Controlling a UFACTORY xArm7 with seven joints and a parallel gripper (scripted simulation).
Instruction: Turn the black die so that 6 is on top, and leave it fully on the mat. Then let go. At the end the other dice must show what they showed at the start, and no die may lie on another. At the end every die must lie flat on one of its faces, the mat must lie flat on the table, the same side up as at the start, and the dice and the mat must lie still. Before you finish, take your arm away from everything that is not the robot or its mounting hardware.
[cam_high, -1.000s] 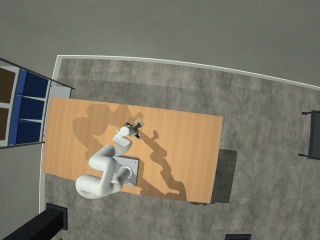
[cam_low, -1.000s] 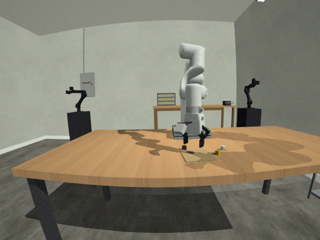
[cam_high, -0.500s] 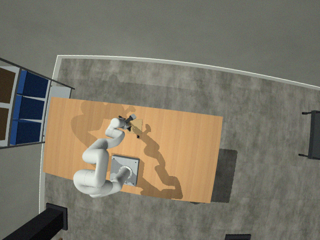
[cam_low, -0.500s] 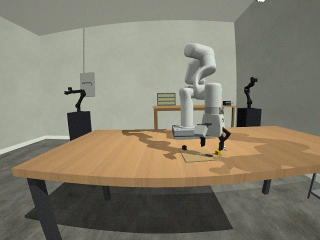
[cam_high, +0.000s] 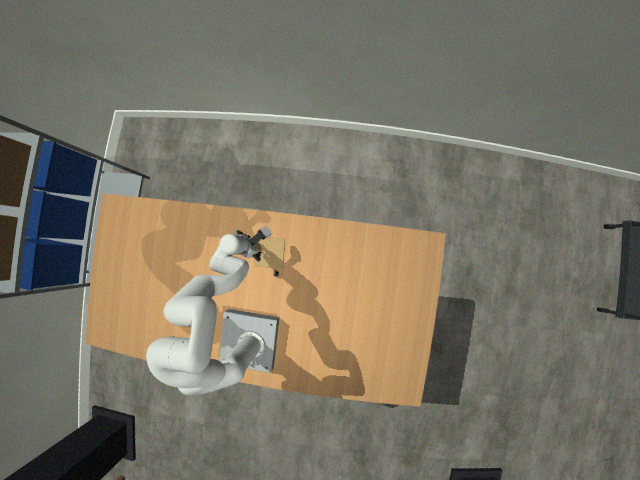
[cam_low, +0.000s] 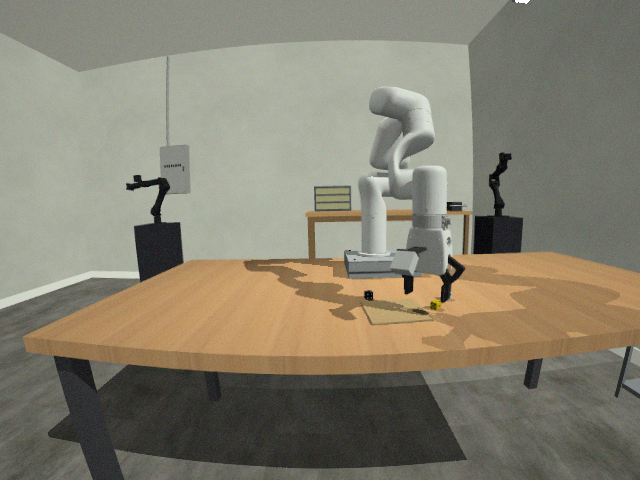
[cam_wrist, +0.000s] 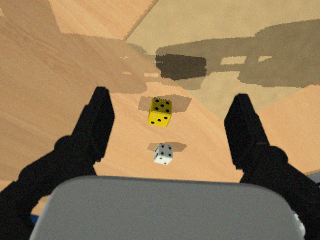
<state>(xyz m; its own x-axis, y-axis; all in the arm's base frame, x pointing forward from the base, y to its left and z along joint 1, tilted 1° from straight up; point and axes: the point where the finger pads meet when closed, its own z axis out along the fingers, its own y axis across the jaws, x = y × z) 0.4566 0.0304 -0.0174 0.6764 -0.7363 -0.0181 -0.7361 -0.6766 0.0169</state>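
My gripper is now 2 cm past the yellow die, 4 cm to the right of it and 4 cm above it. Round my hand: white die (8 cm behind, 9 cm to the left, 4 cm below); then black die (12 cm behind, 11 cm to the right, 4 cm below); then tan mat (2 cm behind, 7 cm to the right, 5 cm below).
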